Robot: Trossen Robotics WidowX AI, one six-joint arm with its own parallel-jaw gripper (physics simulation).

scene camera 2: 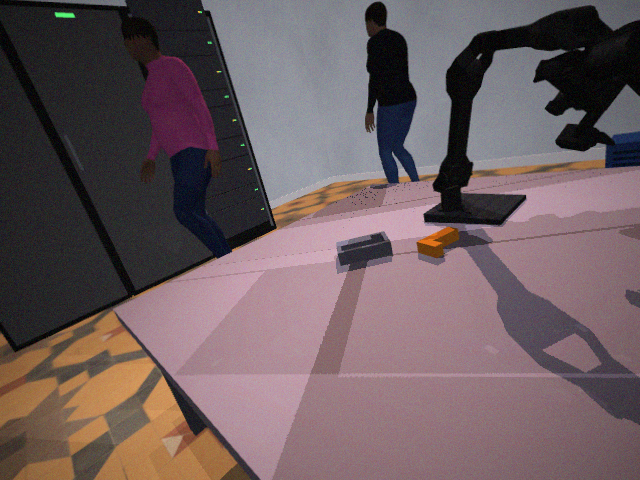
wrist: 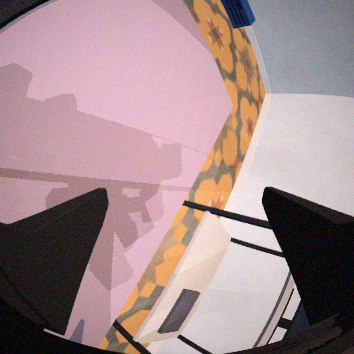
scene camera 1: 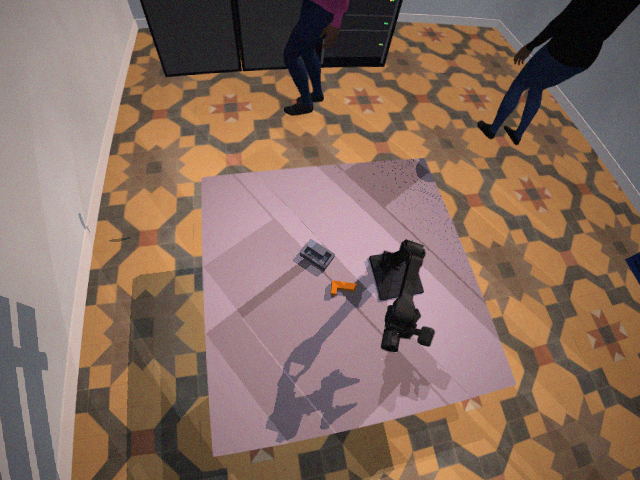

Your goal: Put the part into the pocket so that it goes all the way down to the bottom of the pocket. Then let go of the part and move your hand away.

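Seen in the pictures: gripper, fingertip midpoint: [scene camera 2: 630, 122] [wrist: 186, 195] [scene camera 1: 419, 340]; arm's base at its link origin: [scene camera 2: 451, 207] [scene camera 1: 386, 264].
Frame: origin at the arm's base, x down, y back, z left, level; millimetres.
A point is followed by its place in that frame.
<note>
The orange L-shaped part [scene camera 1: 346, 286] @[x -6, y -227, z 36 mm] [scene camera 2: 433, 244] @[x -6, y -292, z 33 mm] lies flat on the pink table top, between the grey block and the arm's base. The grey block with the pocket [scene camera 1: 324, 262] @[x 19, y -271, z -116 mm] [scene camera 2: 364, 252] @[x 1, y -329, z -134 mm] stands on the table a little way from the part, and its pocket opening faces up. The part is outside the pocket and apart from the block. My gripper [scene camera 1: 408, 342] @[x -183, y -102, z 374 mm] [scene camera 2: 564, 121] [wrist: 186, 195] @[x -183, y -102, z 374 mm] is open and empty, raised above the table on the far side of the base from the block. Neither the part nor the block shows in the wrist view.
The arm's dark base plate [scene camera 1: 384, 286] @[x 7, y -56, z 93 mm] [scene camera 2: 504, 207] @[x 9, y 0, z 142 mm] stands on the table [scene camera 1: 242, 206] @[x 24, y -553, z -543 mm] [scene camera 2: 227, 330] @[x 24, y -678, z -288 mm] beside the part. Two people [scene camera 1: 305, 56] [scene camera 1: 542, 77] and dark cabinets [scene camera 1: 196, 36] [scene camera 2: 56, 129] stand beyond the table. Shadows of the arm fall across the table. A blue object [scene camera 2: 622, 149] [wrist: 240, 12] is past the table's edge.
</note>
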